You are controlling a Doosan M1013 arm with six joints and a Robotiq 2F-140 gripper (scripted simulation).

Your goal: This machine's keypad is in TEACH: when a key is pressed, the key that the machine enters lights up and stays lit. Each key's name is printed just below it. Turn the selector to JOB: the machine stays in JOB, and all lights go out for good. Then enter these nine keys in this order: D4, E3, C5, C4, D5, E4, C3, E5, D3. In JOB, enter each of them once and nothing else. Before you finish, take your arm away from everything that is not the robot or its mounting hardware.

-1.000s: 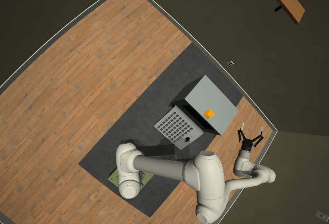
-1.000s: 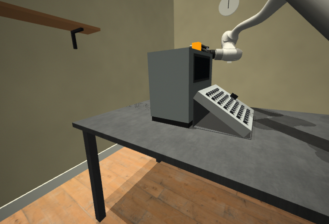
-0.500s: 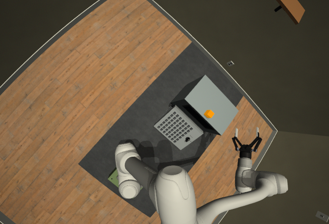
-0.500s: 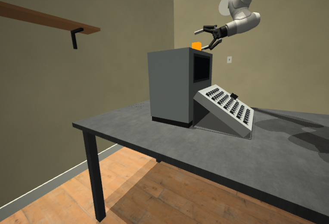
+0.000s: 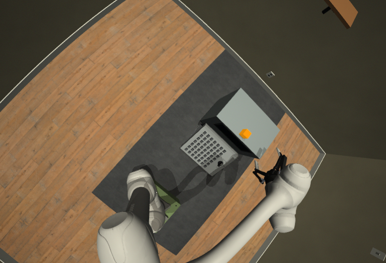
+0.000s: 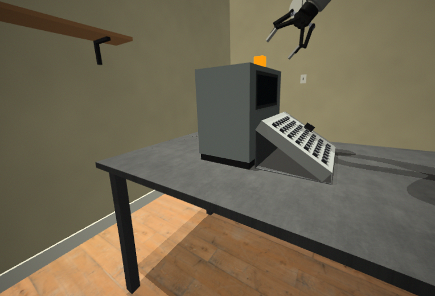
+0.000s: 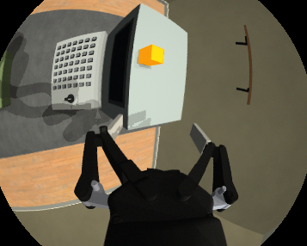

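Right now the key E4 is 190 mm behind my hand, 190 mm to the left of it and 410 mm below it. From my hand the other things lie so: keypad: 140 mm behind, 140 mm to the left, 420 mm below; then black selector knob: 160 mm behind, 30 mm to the left, 370 mm below.
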